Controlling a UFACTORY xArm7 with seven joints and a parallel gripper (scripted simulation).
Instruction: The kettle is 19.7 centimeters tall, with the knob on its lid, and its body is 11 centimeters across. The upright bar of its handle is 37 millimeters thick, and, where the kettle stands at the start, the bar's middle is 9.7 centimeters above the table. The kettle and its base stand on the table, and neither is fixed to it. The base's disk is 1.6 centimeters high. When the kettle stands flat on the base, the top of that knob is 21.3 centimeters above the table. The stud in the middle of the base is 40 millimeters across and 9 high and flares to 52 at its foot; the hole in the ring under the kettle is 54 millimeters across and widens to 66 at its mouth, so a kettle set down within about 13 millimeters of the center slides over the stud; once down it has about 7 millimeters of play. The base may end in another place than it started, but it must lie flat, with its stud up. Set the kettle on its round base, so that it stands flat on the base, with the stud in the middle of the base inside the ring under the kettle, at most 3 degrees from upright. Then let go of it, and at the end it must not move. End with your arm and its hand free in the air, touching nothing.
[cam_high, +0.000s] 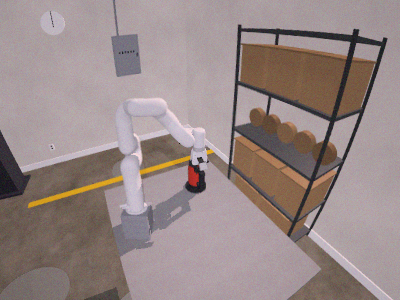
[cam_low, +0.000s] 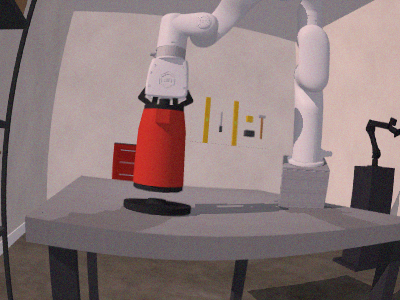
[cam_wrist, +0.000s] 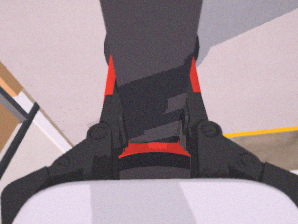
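Now: hand 60 mm above the red kettle and 30 mm to the right of it. Also, from my hand: black round base 190 mm below, 70 mm to the left.
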